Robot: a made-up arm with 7 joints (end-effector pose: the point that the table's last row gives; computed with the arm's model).
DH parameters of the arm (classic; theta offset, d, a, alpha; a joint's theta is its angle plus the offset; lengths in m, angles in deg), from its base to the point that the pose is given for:
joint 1: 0 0.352 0 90
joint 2: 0 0.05 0 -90
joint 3: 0 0.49 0.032 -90
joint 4: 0 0.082 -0.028 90
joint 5: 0 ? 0 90
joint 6: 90 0.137 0.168 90
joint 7: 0 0.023 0 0
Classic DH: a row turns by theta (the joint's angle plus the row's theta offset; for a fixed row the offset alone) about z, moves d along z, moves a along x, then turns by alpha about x.
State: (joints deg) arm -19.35 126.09 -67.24 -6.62 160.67 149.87 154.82
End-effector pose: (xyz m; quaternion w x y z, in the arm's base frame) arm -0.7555 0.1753 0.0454 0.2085 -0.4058 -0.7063 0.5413
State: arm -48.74 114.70 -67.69 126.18 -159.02 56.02 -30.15
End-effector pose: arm -0.4701 -0.0255 0.6665 0.7304 0.5465 -0.3204 -0.2554
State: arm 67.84 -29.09 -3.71 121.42 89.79 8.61 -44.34
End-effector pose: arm 0.1811 0.4370 0.1819 0.5091 -0.7051 -0.2905 0.3991
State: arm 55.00 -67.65 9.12 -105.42 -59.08 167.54 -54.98
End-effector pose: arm 0.1036 0.1155 0.6269 0.5021 -0.4944 -0.5128 0.4904
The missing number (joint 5, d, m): 0.436
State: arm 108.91 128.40 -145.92 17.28 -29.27 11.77 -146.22
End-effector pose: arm 0.3384 -0.7224 -0.4169 0.3107 -0.7058 -0.6108 -0.1798
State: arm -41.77 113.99 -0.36 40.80 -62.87 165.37 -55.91
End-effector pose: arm -0.5641 0.5395 0.0915 0.5191 -0.8146 -0.0928 -0.2415
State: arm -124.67 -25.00 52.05 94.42 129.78 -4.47 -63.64
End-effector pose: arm 0.2533 -0.6293 0.6077 0.4382 -0.2444 0.1341 -0.8546
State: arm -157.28 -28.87 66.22 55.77 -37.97 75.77 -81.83
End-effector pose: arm -0.3777 -0.4446 1.1687 0.7304 0.6676 -0.0884 -0.1142
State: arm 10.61 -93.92 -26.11 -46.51 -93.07 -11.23 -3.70
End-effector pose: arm 0.7555 0.3529 0.7461 0.7595 0.5338 -0.2030 0.3115
